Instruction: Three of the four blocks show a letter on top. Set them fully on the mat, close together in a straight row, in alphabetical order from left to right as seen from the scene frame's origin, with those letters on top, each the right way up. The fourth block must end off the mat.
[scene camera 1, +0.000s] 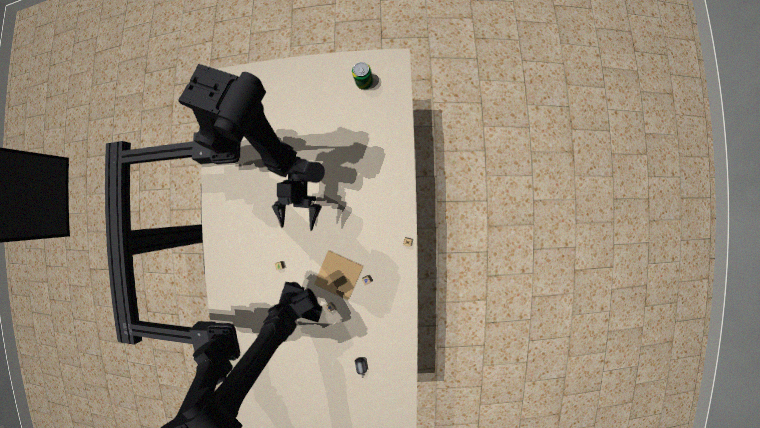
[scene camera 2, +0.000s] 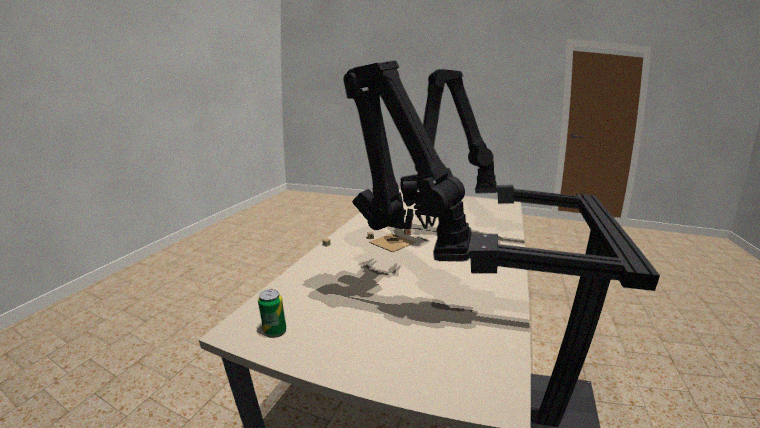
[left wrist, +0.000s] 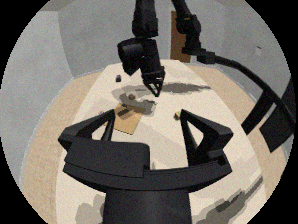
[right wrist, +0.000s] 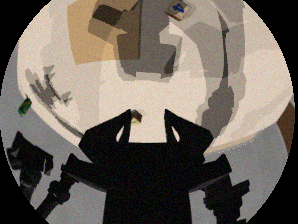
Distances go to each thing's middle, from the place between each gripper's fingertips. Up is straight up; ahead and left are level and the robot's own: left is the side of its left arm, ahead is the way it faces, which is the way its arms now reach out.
I see the tan mat (scene camera 1: 338, 275) 14 cm ahead of my right hand, 8 cm below it and 5 cm to the left of it. Also, from my right hand: green can (scene camera 2: 270, 302) (77 cm to the left, 20 cm ahead, 2 cm below).
Now: left hand 200 mm above the tan mat, 180 mm to the left of it and 100 mm short of it. Also, from my left hand: green can: 530 mm to the left, 160 mm ahead, 140 mm below.
